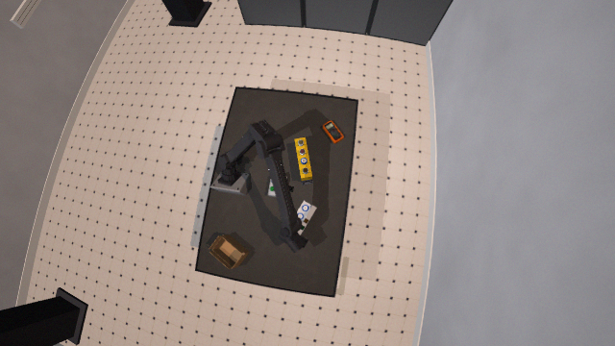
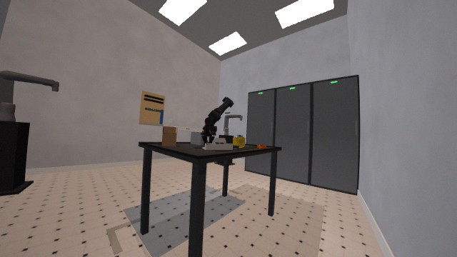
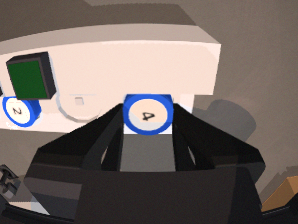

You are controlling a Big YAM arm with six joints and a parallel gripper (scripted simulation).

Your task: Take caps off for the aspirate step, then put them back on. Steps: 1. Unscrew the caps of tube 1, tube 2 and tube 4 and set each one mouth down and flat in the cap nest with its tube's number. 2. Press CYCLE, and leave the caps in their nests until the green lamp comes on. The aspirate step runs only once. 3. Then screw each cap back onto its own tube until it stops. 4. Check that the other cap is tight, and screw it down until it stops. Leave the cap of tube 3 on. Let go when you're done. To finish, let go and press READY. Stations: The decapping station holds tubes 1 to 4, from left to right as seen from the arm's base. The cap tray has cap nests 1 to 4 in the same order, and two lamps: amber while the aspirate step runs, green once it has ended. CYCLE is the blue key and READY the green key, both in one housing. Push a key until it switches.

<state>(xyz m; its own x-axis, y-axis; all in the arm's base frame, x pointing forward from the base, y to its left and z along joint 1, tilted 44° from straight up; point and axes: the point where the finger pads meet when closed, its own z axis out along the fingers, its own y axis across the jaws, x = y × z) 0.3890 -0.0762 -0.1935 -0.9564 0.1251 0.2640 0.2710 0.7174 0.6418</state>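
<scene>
Right now the green key is 200 mm to the left of my hand, 150 mm behind it and 40 mm above it. Round my hand: blue key (240 mm to the left, 160 mm behind, 40 mm above); then grey key housing (220 mm to the left, 130 mm behind, 30 mm above); then cardboard box (280 mm behind, 190 mm to the right, 40 mm above).
</scene>
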